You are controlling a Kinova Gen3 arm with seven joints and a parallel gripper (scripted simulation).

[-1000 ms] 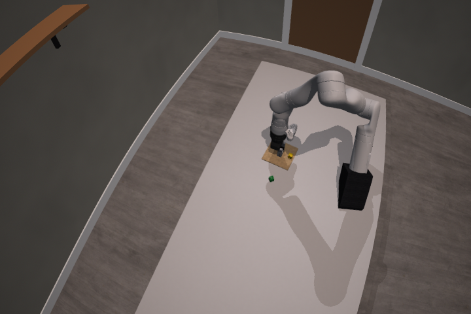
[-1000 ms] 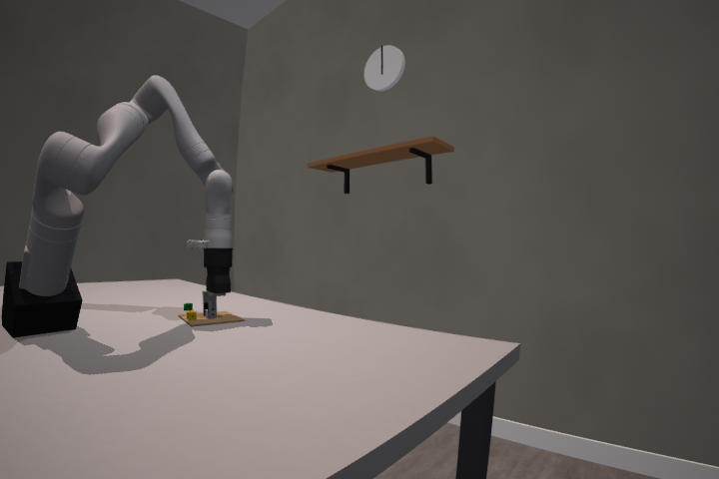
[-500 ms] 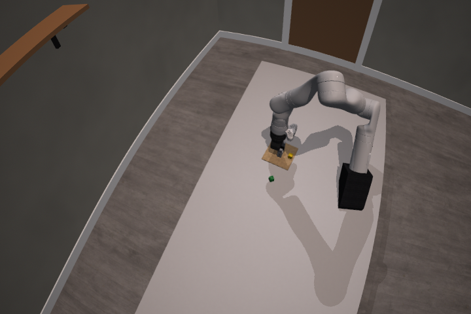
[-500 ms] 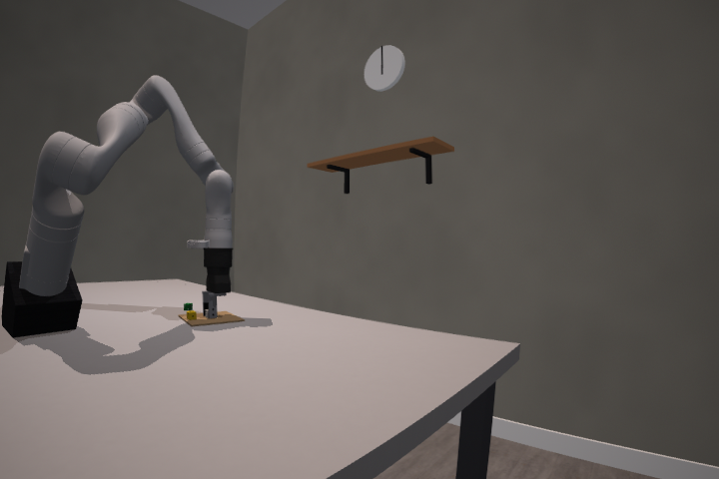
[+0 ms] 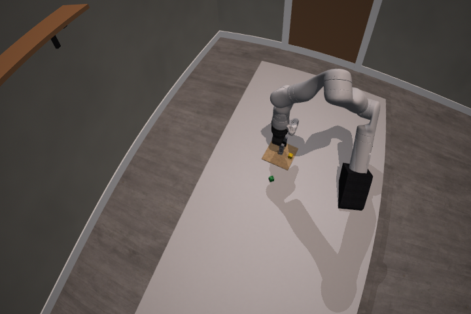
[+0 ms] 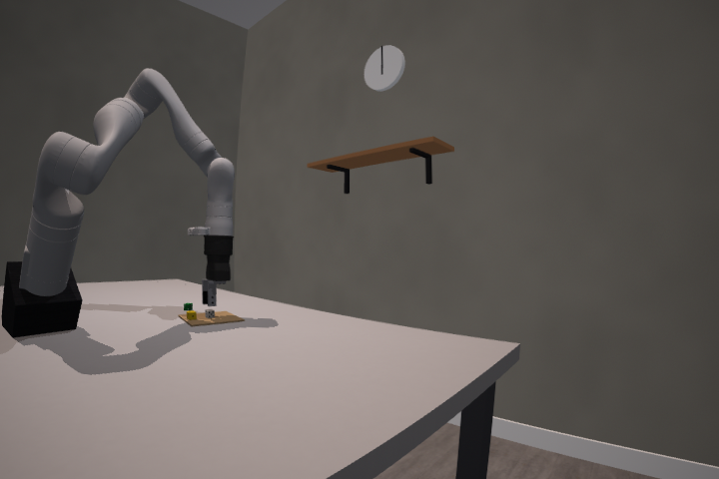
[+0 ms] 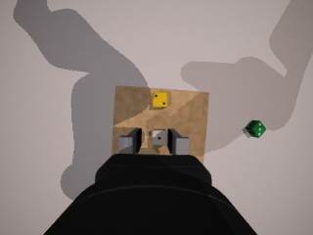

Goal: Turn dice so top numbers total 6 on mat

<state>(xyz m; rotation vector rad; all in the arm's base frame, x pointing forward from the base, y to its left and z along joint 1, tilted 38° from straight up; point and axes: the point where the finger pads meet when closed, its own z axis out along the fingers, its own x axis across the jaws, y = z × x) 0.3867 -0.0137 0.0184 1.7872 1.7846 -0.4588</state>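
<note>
The white die lies 1 cm to the left of my hand and 4 cm below it. Also, from my hand: green die (16 cm to the left, 5 cm below); yellow die (5 cm behind, 1 cm to the left, 4 cm below); tan mat (1 cm to the left, 5 cm below).
</note>
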